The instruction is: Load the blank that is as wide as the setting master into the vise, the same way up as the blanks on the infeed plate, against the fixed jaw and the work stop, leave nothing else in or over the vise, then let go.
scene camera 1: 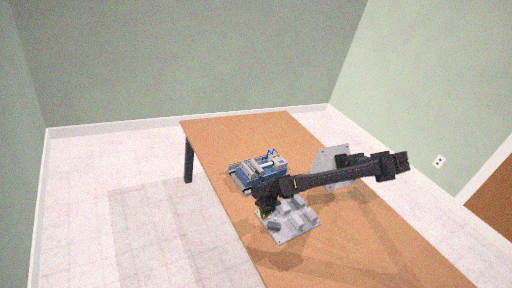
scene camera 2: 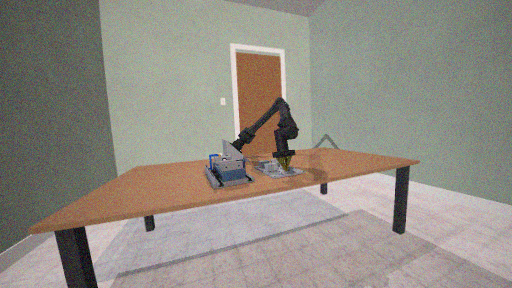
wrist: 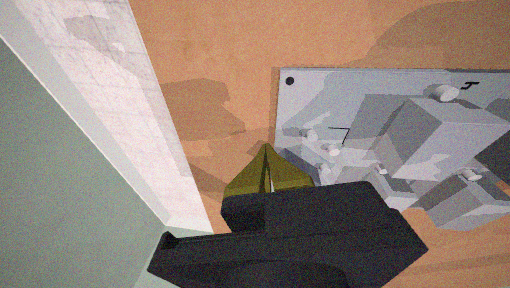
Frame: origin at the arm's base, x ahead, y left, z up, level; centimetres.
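Seen in the pictures: gripper, fingertip midpoint: [scene camera 1: 262, 219] [scene camera 2: 286, 171] [wrist: 266, 148]; arm's base, link origin: [scene camera 1: 341, 164] [scene camera 2: 234, 148].
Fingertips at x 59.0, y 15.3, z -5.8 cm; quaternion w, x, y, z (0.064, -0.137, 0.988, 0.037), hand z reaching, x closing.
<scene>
Offsets run from my fingertips to a thing's middle. "spot": to the spot under its first point. Level surfaces: height alone.
My gripper [scene camera 1: 265, 215] [scene camera 2: 285, 169] [wrist: 266, 148] points down, shut and empty, at the left edge of the infeed plate @[dz -2.6, dx -13.8, dy +1.6 cm] [scene camera 1: 282, 238] [scene camera 2: 296, 173] [wrist: 306, 102] in the wrist view. A darker grey block @[dz -1.0, dx -3.8, dy +4.2 cm] [scene camera 1: 273, 226] [wrist: 299, 161] lies by the fingertips, partly hidden behind them in the wrist view. Several light grey blocks stand on the plate, among them a large one [scene camera 1: 297, 221] [wrist: 450, 137] and another @[dz -0.4, dx -23.5, dy +5.1 cm] [scene camera 1: 310, 215] [wrist: 462, 206] near it. The blue and grey vise @[dz +1.9, dx -14.0, dy -27.6 cm] [scene camera 1: 257, 172] [scene camera 2: 230, 173] stands beside the plate. I cannot tell which block matches the setting master's width.
A tilted grey panel [scene camera 1: 325, 162] [scene camera 2: 229, 150] stands near the arm's base. Blue bent parts @[spot: dz +7.7, dx -21.1, dy -32.0 cm] [scene camera 1: 271, 153] [scene camera 2: 213, 160] rise at one end of the vise. The wooden table @[dz -3.0 cm] [scene camera 1: 240, 135] [scene camera 2: 150, 187] has its long edge close to the vise and plate.
</scene>
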